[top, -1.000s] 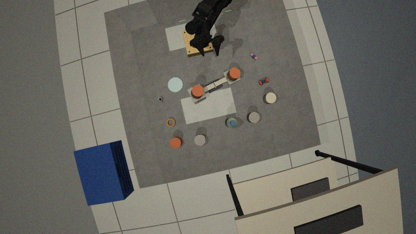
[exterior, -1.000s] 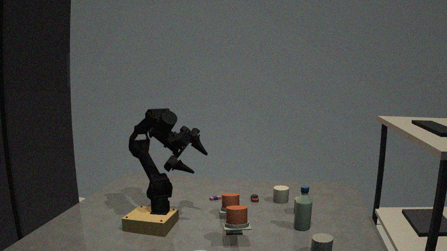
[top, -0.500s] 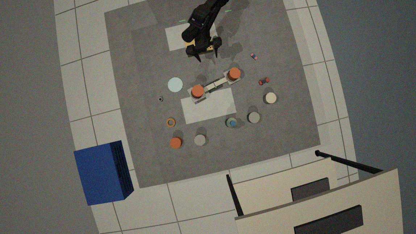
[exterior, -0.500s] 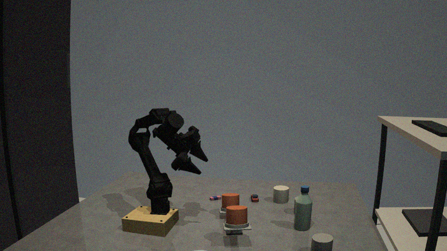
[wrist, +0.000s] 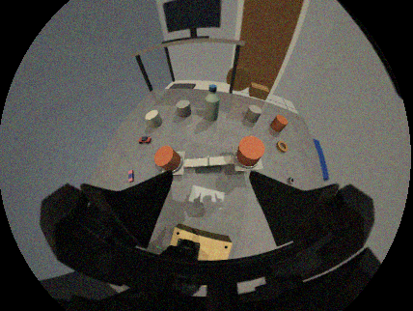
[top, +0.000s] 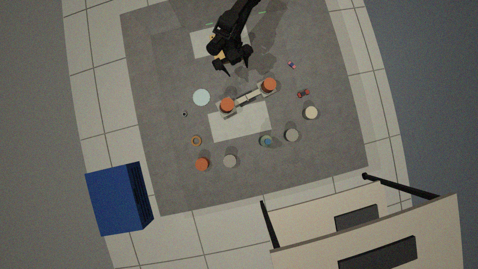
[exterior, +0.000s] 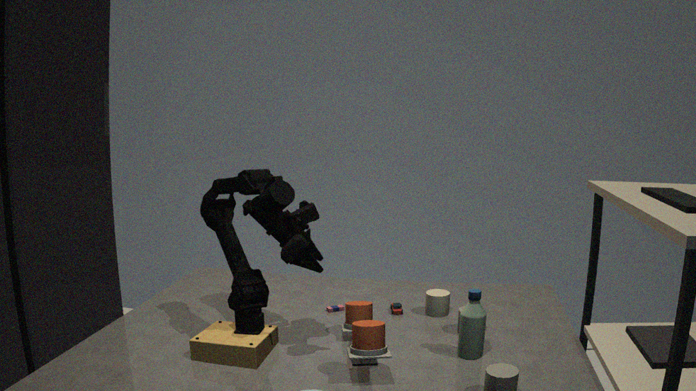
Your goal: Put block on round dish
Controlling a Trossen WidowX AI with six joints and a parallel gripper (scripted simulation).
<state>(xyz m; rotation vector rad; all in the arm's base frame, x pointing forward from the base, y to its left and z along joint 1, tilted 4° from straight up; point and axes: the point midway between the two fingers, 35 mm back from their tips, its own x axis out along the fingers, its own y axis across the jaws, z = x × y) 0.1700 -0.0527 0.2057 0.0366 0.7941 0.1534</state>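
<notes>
My gripper tip is 8 cm short of the green block, 14 cm to the right of it and 19 cm above it. Also, from my gripper tip: green bottle 36 cm ahead, 3 cm to the left, 12 cm below; then pale blue round dish 23 cm to the right, 23 cm below; then eraser 1 cm behind, 33 cm to the left, 23 cm below.
</notes>
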